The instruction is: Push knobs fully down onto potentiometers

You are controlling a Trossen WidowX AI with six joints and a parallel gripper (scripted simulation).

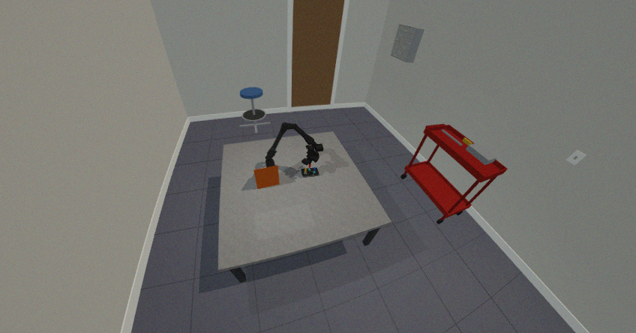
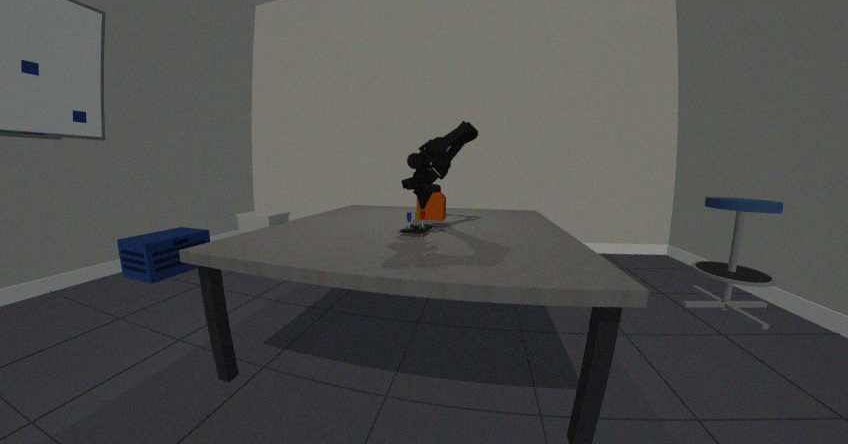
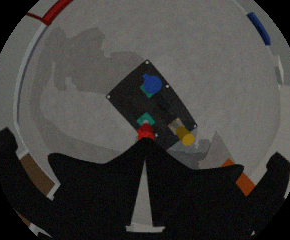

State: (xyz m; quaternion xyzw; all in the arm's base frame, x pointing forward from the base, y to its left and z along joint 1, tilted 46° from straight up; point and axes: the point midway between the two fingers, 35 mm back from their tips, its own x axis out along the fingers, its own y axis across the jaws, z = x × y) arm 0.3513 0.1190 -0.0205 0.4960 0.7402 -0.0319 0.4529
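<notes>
The red knob lies 20 mm below my gripper tip. From my gripper tip the other things lie so: blue knob: 40 mm ahead, 40 mm to the right, 30 mm below.
</notes>
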